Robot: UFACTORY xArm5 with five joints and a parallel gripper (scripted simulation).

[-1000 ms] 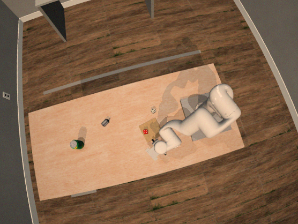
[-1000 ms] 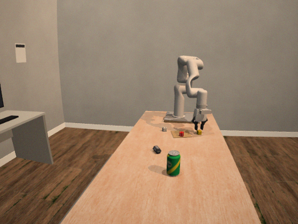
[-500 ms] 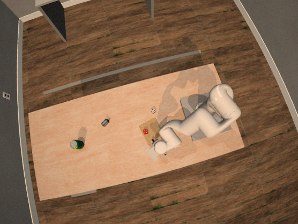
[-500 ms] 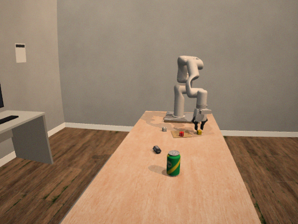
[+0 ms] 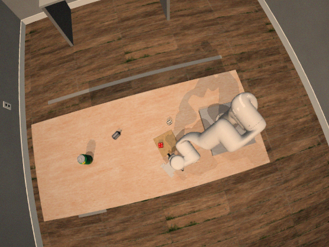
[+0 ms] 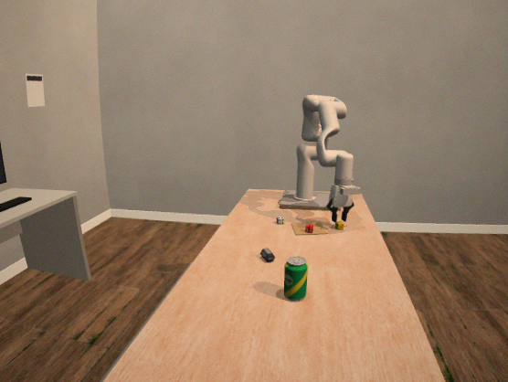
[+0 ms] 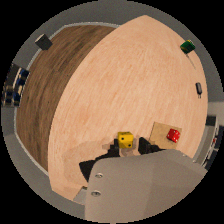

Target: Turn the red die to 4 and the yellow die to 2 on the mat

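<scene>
Now: hand 40 mm above the yellow die. Also, from my hand: brown mat 40 mm ahead, 130 mm to the right, 50 mm below; then white die 10 mm ahead, 270 mm to the right, 40 mm below; then red die 80 mm ahead, 120 mm to the right, 40 mm below.
</scene>
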